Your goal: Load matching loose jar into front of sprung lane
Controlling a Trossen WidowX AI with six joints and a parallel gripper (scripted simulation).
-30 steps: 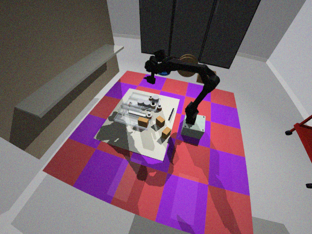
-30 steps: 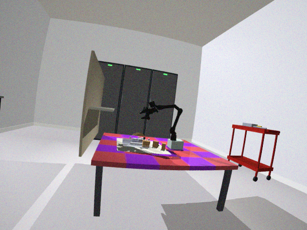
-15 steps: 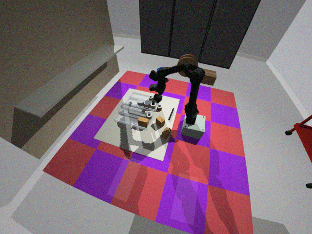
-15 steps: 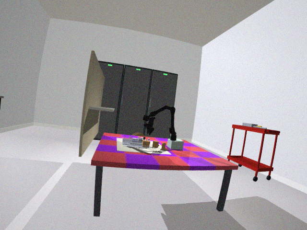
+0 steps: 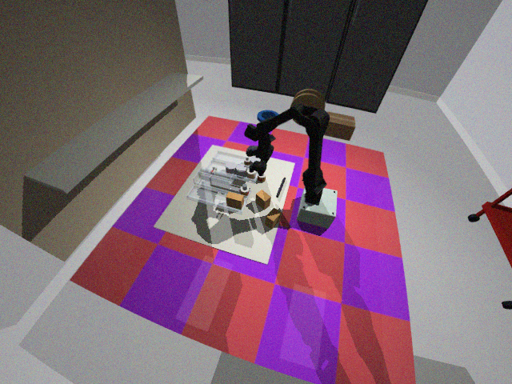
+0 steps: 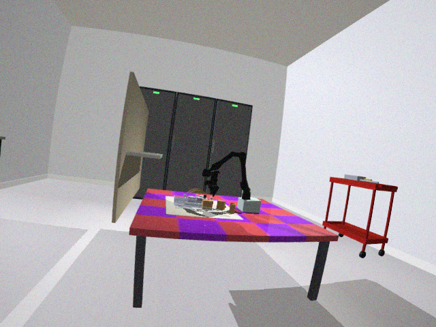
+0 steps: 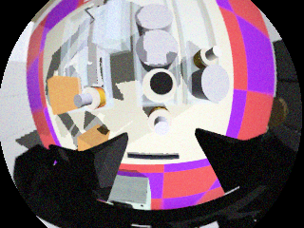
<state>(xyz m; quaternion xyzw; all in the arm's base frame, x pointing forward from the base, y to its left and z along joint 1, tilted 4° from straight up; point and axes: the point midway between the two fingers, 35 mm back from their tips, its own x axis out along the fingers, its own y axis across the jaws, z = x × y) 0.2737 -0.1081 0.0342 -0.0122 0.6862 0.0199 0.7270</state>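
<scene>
Now: gripper tip 21 cm to the right of the brown box, 7 cm short of it and 4 cm above it. Round my gripper tip: clear pusher rack 20 cm ahead, 11 cm to the left, 6 cm below.
</scene>
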